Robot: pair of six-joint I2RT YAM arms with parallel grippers.
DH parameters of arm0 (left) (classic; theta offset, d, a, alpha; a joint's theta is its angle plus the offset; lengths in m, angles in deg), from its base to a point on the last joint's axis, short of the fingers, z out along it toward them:
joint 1: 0 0.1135 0.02 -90
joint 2: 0 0 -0.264 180
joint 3: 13.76 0 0.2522 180
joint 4: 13.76 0 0.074 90
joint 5: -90 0 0 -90
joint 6: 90 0.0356 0 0
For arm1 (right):
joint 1: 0 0.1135 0.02 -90
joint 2: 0 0 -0.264 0
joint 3: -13.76 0 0.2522 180
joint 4: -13.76 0 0.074 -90
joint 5: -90 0 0 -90
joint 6: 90 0.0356 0 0
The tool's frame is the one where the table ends.
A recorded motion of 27 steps. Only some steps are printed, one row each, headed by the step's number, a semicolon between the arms.
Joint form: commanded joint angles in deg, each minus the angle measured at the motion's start. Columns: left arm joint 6, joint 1, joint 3, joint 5, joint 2, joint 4; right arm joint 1, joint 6, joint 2, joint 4, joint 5, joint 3.
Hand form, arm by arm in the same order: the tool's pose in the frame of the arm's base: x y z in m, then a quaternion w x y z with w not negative. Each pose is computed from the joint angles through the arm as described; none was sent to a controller.
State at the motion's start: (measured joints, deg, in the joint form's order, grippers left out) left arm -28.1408 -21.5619 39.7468 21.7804 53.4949 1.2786; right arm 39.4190 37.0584 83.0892 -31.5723 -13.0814 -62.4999
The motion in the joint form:
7: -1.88 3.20 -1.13 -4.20 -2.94 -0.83; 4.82 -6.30 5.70 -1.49 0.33 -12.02
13: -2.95 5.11 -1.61 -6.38 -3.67 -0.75; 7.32 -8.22 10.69 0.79 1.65 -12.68
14: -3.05 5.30 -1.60 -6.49 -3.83 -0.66; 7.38 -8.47 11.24 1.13 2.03 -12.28
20: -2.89 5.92 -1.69 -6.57 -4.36 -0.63; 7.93 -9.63 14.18 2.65 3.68 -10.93
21: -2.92 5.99 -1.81 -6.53 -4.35 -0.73; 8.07 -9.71 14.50 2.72 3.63 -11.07
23: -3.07 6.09 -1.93 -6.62 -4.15 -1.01; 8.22 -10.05 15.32 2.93 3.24 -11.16
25: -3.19 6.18 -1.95 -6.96 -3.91 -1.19; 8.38 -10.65 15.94 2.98 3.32 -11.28
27: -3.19 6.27 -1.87 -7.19 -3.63 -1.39; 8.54 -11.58 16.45 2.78 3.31 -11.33
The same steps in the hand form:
7: 0.2025 -0.0559 0.3022 0.61374 -0.17349 0.75640 -0.14517; 0.2493 0.2318 0.2953 0.34981 -0.06853 0.92406 0.13803
13: 0.2018 -0.0497 0.3014 0.61144 -0.18171 0.75431 -0.15536; 0.2516 0.2570 0.2730 0.33016 -0.11103 0.92719 0.13781
14: 0.2014 -0.0490 0.3018 0.61181 -0.18305 0.75359 -0.15586; 0.2520 0.2584 0.2679 0.32476 -0.11549 0.92873 0.13660
20: 0.2002 -0.0464 0.3029 0.61511 -0.18572 0.75071 -0.15357; 0.2534 0.2665 0.2444 0.29998 -0.13759 0.93476 0.13151
21: 0.2003 -0.0461 0.3023 0.61506 -0.18658 0.75065 -0.15300; 0.2536 0.2680 0.2433 0.29945 -0.13937 0.93478 0.13077
23: 0.2011 -0.0460 0.3015 0.61458 -0.18774 0.75061 -0.15371; 0.2546 0.2702 0.2390 0.29821 -0.14287 0.93544 0.12496
25: 0.2020 -0.0461 0.3009 0.61339 -0.18731 0.75126 -0.15580; 0.2550 0.2722 0.2359 0.29540 -0.14984 0.93563 0.12203
27: 0.2030 -0.0462 0.3008 0.61305 -0.18668 0.75149 -0.15680; 0.2548 0.2736 0.2328 0.29197 -0.15951 0.93580 0.11658

